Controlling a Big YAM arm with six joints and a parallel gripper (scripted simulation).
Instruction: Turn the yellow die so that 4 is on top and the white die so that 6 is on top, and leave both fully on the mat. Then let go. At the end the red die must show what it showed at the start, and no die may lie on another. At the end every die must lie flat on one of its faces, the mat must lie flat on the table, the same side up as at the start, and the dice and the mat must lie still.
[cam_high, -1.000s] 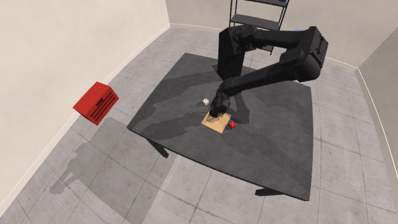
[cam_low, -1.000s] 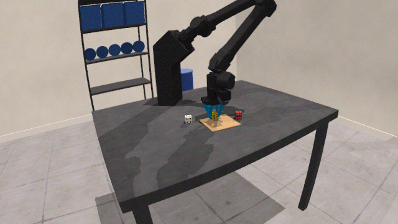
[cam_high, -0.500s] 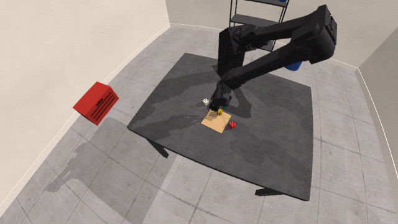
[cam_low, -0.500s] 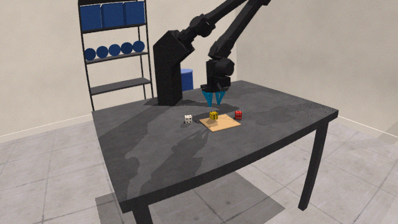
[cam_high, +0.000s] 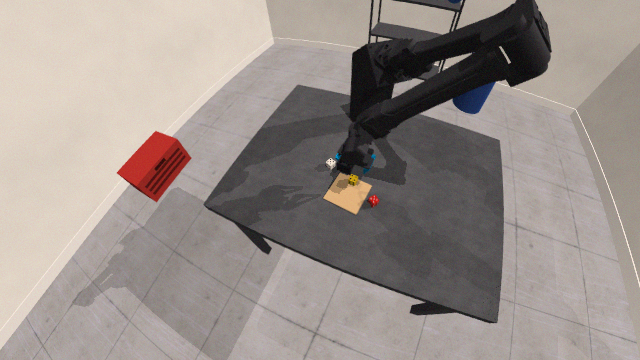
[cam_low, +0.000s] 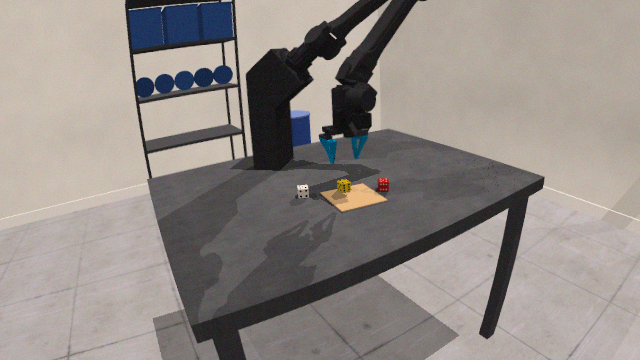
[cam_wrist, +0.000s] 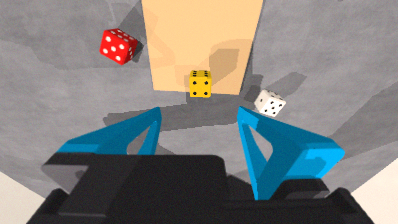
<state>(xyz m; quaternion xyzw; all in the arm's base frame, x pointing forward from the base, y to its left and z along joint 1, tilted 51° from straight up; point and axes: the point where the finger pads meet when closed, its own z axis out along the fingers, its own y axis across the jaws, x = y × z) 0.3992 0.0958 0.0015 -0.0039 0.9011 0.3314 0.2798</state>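
Now: hand 120 mm to the left of the white die, 90 mm above it and 10 mm past it. Round my hand: tan mat 100 mm below, 40 mm ahead, 10 mm to the left; red die 110 mm to the left, 90 mm below, 20 mm ahead; yellow die 80 mm below.
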